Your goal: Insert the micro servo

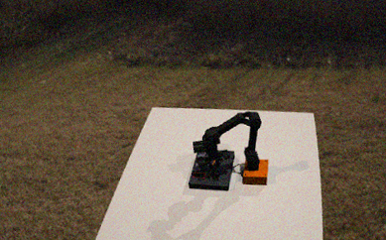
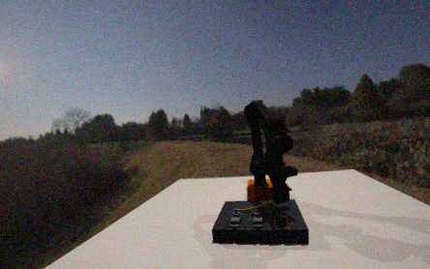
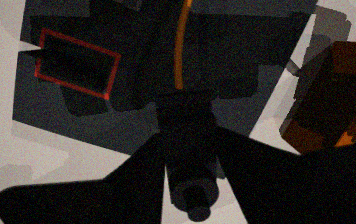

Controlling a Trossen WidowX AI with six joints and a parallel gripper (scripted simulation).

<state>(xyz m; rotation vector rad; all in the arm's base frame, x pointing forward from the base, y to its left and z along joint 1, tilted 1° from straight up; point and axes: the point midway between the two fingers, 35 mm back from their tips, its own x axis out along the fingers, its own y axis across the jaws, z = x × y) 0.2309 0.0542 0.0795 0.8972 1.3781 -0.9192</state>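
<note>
Right now the dark deck is 10 cm below my gripper tip, 7 cm to the right of it and 2 cm behind it.
</note>
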